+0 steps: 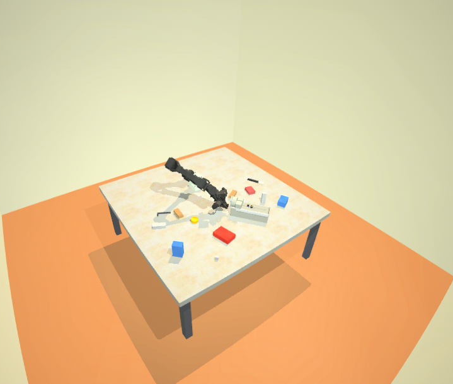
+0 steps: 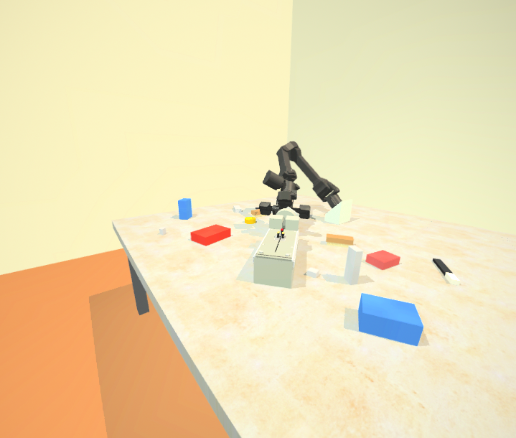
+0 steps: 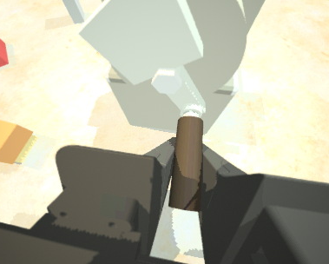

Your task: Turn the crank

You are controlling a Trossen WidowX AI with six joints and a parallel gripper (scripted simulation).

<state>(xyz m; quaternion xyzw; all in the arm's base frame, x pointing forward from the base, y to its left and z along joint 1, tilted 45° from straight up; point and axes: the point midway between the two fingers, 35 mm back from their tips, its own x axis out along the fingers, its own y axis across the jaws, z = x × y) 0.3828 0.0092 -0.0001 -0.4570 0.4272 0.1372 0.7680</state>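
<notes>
Right now my gripper tip is 10 mm past the brown crank handle, 10 mm to the left of it and 30 mm below it. The rest, counted from my gripper tip: red pointer 100 mm ahead, 100 mm to the left, 40 mm above; crank 10 mm behind, 40 mm above; yellow disc 40 mm behind, 240 mm to the right, 30 mm below.
</notes>
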